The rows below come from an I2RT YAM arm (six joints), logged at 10 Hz.
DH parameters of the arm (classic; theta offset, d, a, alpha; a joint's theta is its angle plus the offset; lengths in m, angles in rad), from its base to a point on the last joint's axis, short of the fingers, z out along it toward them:
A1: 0 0.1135 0.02 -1.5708
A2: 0 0 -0.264 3.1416
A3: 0.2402 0 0.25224 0
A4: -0.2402 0 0.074 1.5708
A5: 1.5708 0 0 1.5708
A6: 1.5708 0.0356 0 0
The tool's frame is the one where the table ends.
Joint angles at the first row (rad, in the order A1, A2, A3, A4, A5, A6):
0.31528 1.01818 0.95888 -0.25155 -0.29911 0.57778
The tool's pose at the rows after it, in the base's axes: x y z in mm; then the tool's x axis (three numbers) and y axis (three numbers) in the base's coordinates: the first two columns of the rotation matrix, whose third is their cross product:
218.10, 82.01, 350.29, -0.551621, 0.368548, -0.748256, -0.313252, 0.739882, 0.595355
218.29, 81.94, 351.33, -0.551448, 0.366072, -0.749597, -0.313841, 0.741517, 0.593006
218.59, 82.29, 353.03, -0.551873, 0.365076, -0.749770, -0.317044, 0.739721, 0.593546
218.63, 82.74, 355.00, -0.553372, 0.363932, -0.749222, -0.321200, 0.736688, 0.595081
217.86, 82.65, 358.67, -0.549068, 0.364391, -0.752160, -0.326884, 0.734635, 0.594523
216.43, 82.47, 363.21, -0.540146, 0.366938, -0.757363, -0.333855, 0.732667, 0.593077
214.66, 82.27, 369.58, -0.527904, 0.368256, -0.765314, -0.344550, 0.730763, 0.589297
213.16, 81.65, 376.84, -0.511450, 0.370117, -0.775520, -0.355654, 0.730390, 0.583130
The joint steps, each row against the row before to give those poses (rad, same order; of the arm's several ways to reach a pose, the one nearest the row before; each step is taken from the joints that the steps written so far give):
-0.00087 0.00152 -0.00013 0.00106 -0.00156 -0.00075
-0.00054 0.00168 0.00554 -0.00534 -0.00002 -0.00328
0.00060 0.00269 0.00744 -0.00336 -0.00294 -0.00012
0.00112 0.00213 0.00825 -0.00468 -0.00450 0.00072
0.00041 -0.00145 0.01126 -0.00571 -0.00174 -0.00056
0.00141 -0.00426 0.01144 -0.00346 0.00154 -0.00005
0.00178 -0.00423 0.01745 -0.00588 0.00136 -0.00263
-0.00014 -0.00301 0.02053 -0.00488 0.00256 -0.00480

